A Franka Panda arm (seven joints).
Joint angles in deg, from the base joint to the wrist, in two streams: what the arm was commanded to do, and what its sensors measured. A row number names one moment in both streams.
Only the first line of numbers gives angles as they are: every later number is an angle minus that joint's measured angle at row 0.
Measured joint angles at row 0:
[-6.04, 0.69, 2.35, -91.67, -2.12, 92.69, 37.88]
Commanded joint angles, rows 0 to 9:
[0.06, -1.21, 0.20, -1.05, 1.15, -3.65, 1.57]
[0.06, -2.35, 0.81, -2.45, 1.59, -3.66, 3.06]
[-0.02, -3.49, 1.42, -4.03, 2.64, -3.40, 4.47]
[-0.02, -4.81, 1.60, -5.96, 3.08, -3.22, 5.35]
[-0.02, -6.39, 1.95, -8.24, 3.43, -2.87, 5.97]
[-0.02, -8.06, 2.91, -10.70, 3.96, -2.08, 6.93]
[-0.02, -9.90, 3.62, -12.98, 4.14, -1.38, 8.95]
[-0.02, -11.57, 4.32, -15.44, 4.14, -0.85, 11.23]
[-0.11, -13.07, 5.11, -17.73, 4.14, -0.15, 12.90]
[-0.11, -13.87, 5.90, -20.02, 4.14, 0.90, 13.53]
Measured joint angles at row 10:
[0.37, -7.58, 3.47, -10.65, 3.42, -2.77, 9.48]
